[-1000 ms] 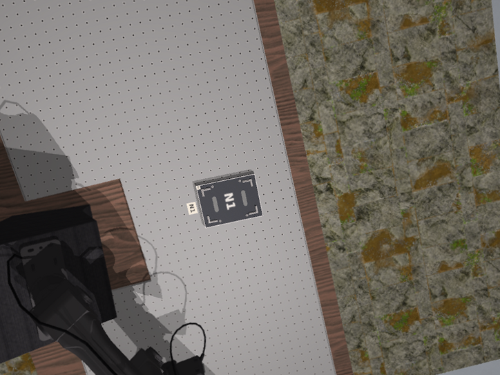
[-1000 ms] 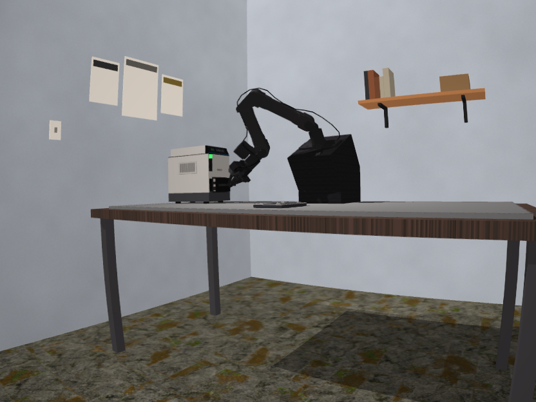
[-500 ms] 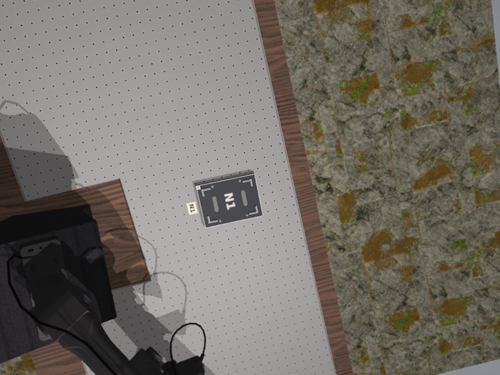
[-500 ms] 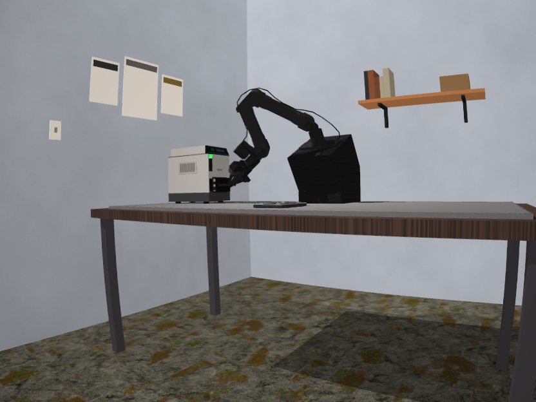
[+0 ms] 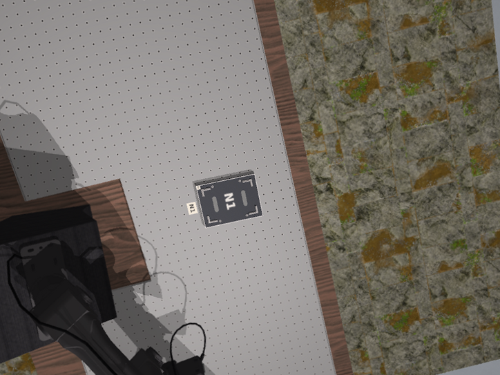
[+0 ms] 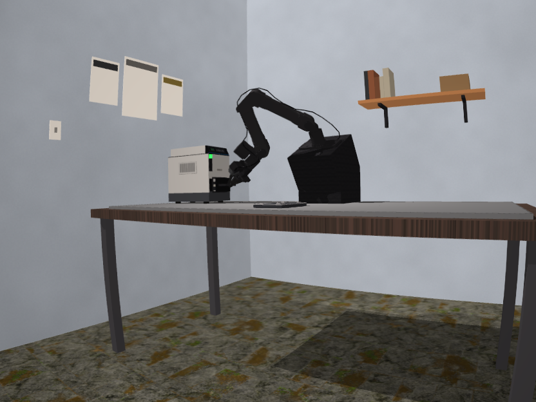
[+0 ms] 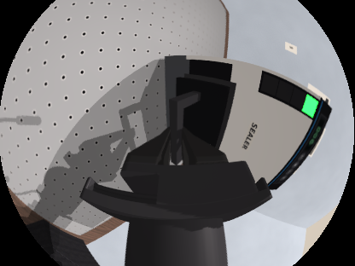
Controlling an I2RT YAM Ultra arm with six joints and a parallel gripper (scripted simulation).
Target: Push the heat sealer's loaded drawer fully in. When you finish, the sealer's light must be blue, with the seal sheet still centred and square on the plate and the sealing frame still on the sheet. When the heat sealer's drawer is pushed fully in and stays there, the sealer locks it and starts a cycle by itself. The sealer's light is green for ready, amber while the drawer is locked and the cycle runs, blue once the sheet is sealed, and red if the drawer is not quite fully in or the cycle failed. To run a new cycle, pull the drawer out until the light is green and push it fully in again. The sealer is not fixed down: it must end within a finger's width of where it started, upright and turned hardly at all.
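Right now the sealer drawer is 2 cm ahead of my hand, 10 cm to the right of it and 1 cm below it. The rest, counted from my hand: label tag 9 cm ahead, 48 cm to the left, 9 cm below.
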